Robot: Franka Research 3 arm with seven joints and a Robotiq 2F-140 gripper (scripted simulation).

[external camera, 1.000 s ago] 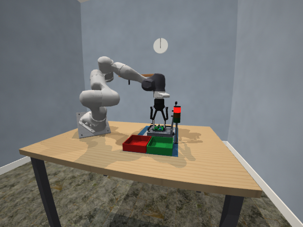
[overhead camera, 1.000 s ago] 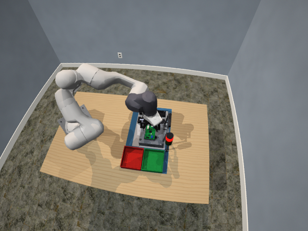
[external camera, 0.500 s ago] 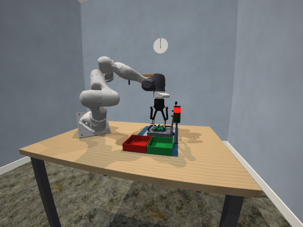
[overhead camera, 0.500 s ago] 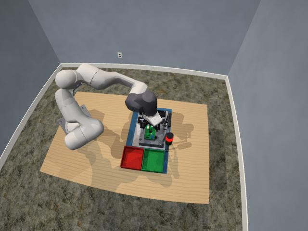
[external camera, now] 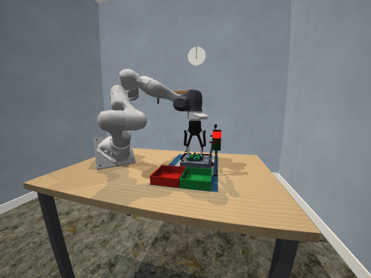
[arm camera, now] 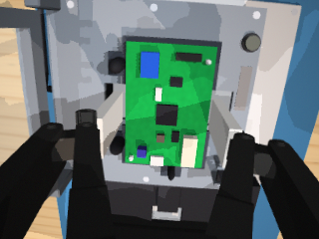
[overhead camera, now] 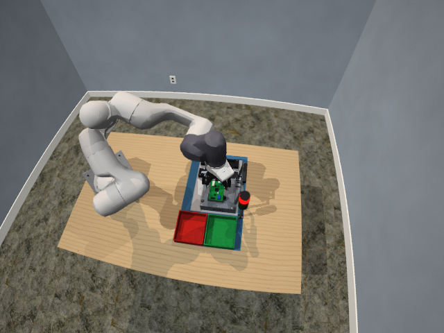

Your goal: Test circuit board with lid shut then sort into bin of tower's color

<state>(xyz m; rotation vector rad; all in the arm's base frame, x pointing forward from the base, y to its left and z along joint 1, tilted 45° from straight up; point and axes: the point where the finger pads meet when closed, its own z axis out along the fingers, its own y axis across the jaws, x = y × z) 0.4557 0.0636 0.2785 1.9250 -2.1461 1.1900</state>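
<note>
Right now the green circuit board is 2 cm below my hand. The rest, counted from my hand: tester plate: 1 cm ahead, 3 cm below; clear lid: 11 cm ahead, 3 cm to the right, 9 cm above; green bin: 1 cm behind, 21 cm to the right, 8 cm below.
</note>
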